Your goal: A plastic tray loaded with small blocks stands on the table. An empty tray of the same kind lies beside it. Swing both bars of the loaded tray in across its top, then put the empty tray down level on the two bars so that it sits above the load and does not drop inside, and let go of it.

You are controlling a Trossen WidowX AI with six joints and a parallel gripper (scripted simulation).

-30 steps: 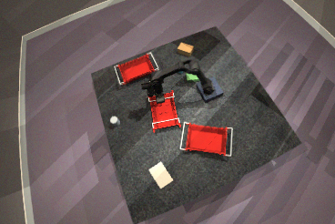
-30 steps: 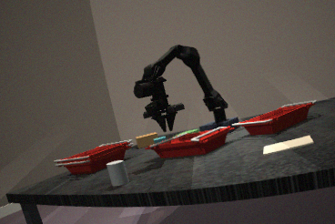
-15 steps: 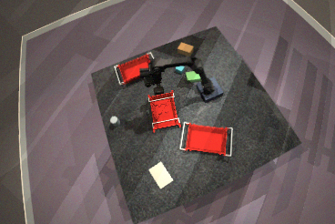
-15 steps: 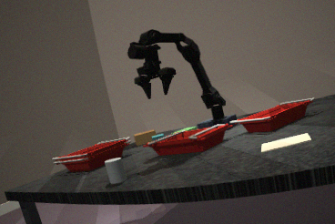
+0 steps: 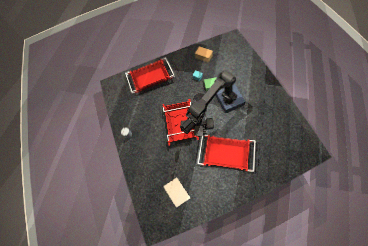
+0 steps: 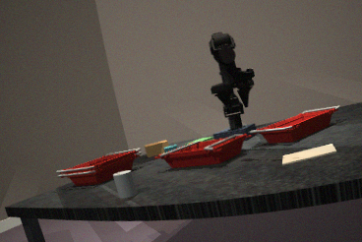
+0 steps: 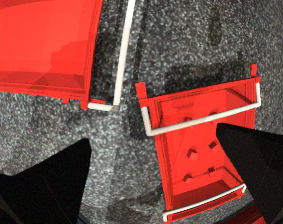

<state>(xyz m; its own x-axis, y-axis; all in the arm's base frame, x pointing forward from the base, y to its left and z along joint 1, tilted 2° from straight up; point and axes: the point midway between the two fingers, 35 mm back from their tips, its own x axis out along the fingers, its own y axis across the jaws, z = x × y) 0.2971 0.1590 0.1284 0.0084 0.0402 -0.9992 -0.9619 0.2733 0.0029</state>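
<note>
Now: the red tray 130 mm behind my gripper tip, 170 mm to the left of it and 110 mm below it. From my gripper tip the other things lie so: green block (260 mm behind, 350 mm to the right, 130 mm below); then cyan block (180 mm behind, 460 mm to the right, 130 mm below); then flat beige plate (250 mm ahead, 280 mm to the left, 150 mm below).
</note>
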